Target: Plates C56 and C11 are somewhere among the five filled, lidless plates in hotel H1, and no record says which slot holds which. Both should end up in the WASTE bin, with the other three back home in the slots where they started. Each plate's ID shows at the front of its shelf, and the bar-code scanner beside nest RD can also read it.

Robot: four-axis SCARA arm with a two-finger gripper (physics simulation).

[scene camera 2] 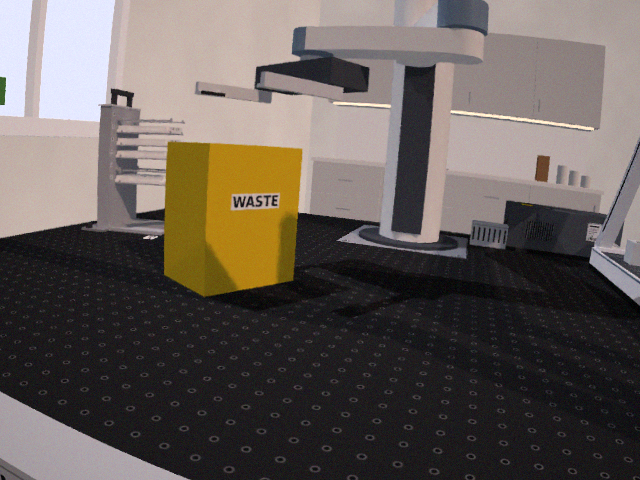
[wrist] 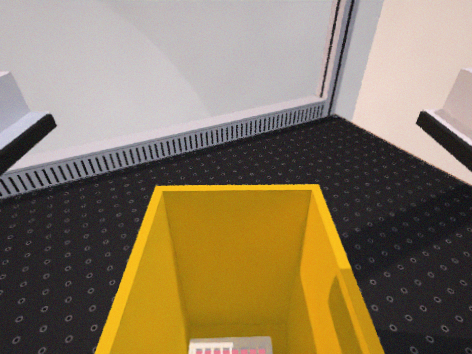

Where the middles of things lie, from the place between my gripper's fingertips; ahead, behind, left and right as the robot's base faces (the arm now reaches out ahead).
Labels:
I see the dark grey box [scene camera 2: 572,227] 69 cm behind my hand, 61 cm to the left of it and 23 cm below it.

